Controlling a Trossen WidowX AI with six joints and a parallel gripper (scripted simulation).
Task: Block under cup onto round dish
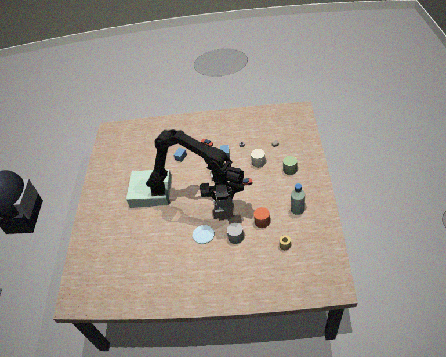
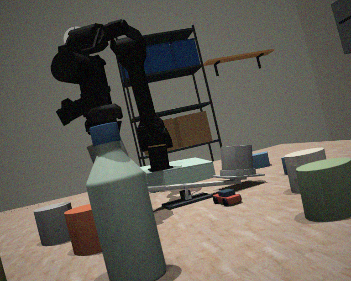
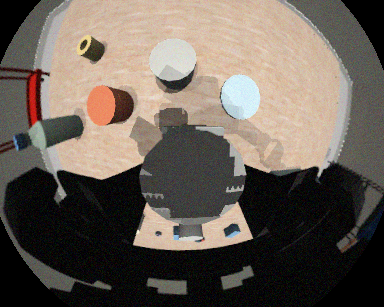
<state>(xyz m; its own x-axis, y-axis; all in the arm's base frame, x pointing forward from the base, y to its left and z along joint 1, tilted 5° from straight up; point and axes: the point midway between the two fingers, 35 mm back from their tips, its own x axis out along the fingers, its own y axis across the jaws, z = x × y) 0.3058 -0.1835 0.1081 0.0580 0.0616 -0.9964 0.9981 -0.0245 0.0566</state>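
The round dish is 120 mm below my gripper tip, 120 mm behind it and 90 mm to the right of it. Also, from my gripper tip: balance beam 140 mm to the left, 80 mm below; then balance 140 mm to the left, 100 mm below; then orange cylinder 140 mm ahead, 90 mm below, 80 mm to the right.
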